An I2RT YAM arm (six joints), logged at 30 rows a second.
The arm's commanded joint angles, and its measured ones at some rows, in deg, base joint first. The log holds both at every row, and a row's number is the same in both.
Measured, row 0:
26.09 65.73 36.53 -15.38 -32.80 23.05
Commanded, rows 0 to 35:
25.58 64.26 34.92 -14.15 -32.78 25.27
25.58 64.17 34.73 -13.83 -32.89 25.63
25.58 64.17 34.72 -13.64 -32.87 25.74
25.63 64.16 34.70 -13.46 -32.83 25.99
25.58 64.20 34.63 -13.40 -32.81 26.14
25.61 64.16 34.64 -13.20 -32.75 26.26
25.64 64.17 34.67 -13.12 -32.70 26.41
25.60 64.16 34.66 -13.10 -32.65 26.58
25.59 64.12 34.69 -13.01 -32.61 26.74
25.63 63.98 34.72 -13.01 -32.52 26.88
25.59 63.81 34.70 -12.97 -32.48 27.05
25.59 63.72 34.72 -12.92 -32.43 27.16
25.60 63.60 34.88 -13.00 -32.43 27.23
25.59 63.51 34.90 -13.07 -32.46 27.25
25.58 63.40 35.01 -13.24 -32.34 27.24
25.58 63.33 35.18 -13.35 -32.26 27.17
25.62 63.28 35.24 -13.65 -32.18 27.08
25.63 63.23 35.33 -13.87 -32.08 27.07
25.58 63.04 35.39 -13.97 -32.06 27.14
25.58 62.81 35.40 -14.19 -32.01 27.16
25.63 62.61 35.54 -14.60 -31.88 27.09
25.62 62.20 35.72 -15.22 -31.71 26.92
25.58 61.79 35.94 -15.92 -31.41 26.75
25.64 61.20 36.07 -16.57 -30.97 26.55
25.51 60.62 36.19 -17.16 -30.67 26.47
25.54 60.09 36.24 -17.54 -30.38 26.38
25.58 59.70 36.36 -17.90 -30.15 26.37
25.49 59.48 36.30 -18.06 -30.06 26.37
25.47 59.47 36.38 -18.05 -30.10 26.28
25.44 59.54 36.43 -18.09 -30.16 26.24
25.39 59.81 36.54 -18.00 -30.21 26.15
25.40 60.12 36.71 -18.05 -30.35 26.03
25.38 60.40 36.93 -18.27 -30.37 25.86
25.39 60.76 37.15 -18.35 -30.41 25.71
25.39 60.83 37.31 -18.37 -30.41 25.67
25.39 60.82 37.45 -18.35 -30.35 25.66
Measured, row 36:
25.82 60.62 35.38 -17.12 -31.07 26.59
